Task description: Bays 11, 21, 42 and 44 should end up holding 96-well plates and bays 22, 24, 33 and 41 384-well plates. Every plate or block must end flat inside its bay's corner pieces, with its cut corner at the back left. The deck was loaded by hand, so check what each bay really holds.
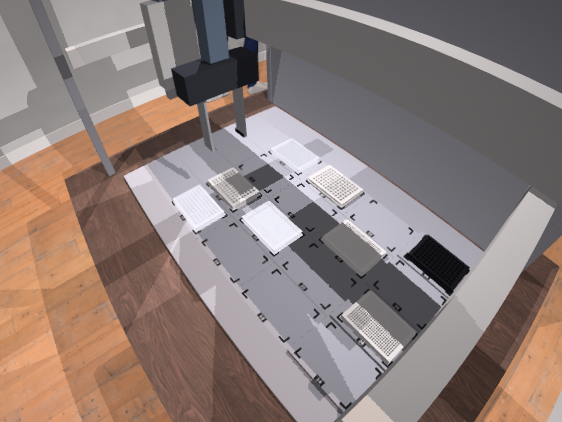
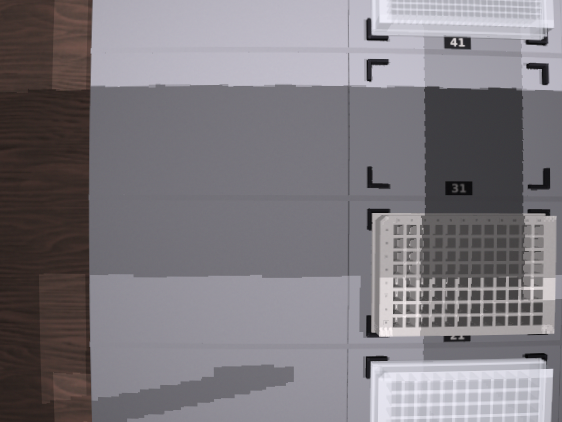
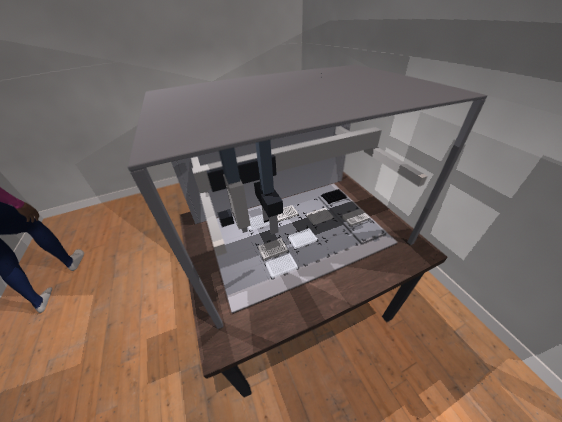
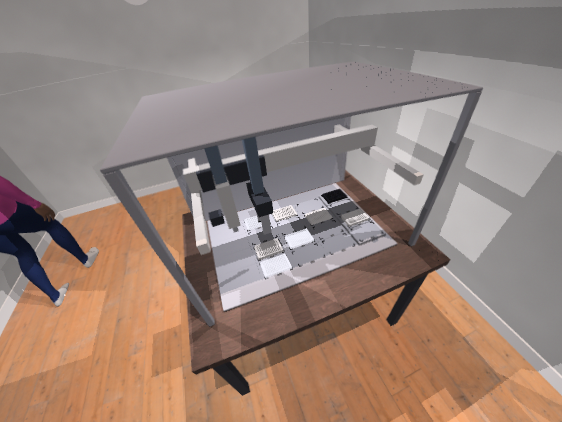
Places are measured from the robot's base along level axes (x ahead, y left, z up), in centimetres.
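Where they show: gripper, fingertip midpoint: (image 1: 226, 140) (image 3: 270, 226) (image 4: 264, 226); robot's base, origin of the base link: (image 1: 173, 202) (image 3: 272, 278) (image 4: 265, 278).
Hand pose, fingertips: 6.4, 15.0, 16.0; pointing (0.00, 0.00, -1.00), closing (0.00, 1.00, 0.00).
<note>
Things, the pixels of their centre, and the offset from my fingertips, as dx, dy, dz. "pt": a spot on its surface instead.
- clear 96-well plate, body centre: (image 1: 198, 206) (image 3: 281, 265) (image 4: 275, 265) +0.0, -10.7, -15.3
- bay 41, surface spot: (image 2: 460, 15) pt -0.5, +18.0, -14.6
- bay 22, surface spot: (image 1: 272, 226) pt +17.0, -0.2, -14.9
- bay 33, surface spot: (image 1: 354, 247) pt +33.3, +10.2, -14.8
- bay 24, surface spot: (image 1: 378, 327) pt +49.5, -0.5, -13.5
- bay 31, surface spot: (image 2: 458, 188) pt -0.1, +6.1, -16.0
My gripper (image 1: 228, 142) is open and empty, high over the left of the deck. A cream 96-well plate (image 1: 233, 187) (image 2: 470, 275) lies in bay 21, cut corner back left. A clear 96-well plate (image 1: 199, 207) (image 2: 462, 395) is in bay 11. Clear finer-grid plates are in bay 41 (image 1: 295, 154) (image 2: 460, 15) and bay 22 (image 1: 272, 226). A cream 96-well plate (image 1: 335, 185) is in bay 42, and a black one (image 1: 437, 262) (image 3: 334, 196) in bay 44. Cream 384-well plates lie in bay 33 (image 1: 354, 247) and bay 24 (image 1: 378, 327). Several cut corners are too small to tell.
The label of bay 31 (image 2: 458, 188) shows between its corner pieces, with no plate there. The parked pipetting stage (image 1: 167, 47) hangs beside the gripper. The gantry beam (image 3: 325, 150) crosses behind, and frame posts (image 3: 175, 245) stand at the table's corners.
</note>
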